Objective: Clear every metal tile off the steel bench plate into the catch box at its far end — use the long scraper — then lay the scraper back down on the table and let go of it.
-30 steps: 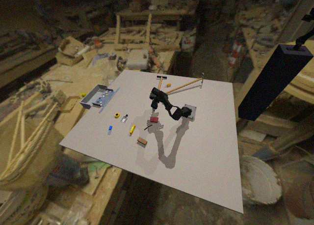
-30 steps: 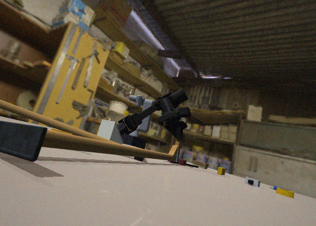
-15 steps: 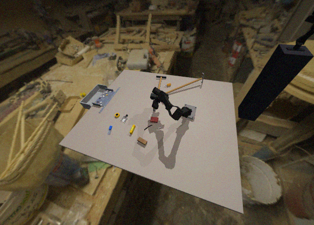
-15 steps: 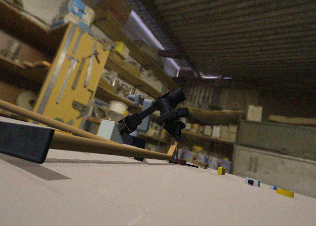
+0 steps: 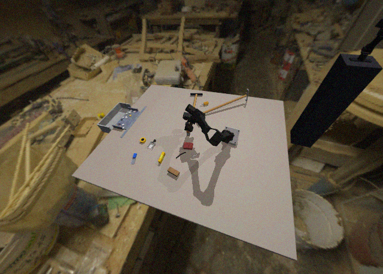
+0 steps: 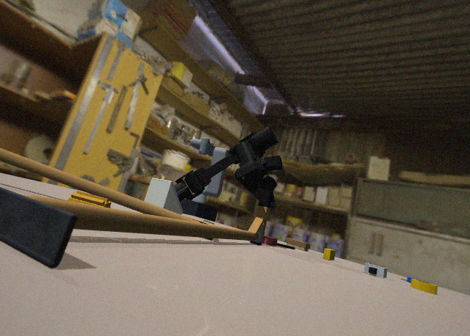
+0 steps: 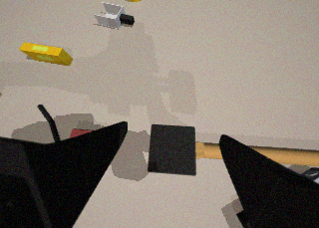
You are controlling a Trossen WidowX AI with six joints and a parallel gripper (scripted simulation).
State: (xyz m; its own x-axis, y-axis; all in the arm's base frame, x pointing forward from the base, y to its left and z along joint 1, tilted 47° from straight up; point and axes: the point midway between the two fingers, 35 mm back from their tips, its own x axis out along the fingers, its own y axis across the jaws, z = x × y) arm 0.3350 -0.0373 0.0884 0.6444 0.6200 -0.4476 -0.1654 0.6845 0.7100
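The long scraper is 5 cm ahead of my gripper tip, 27 cm to the right of it and 4 cm below it. Also, from my gripper tip: black wire (4 cm behind, 22 cm to the left, 10 cm below); yellow block (9 cm ahead, 30 cm to the left, 8 cm below); red block (6 cm behind, 12 cm to the left, 10 cm below).
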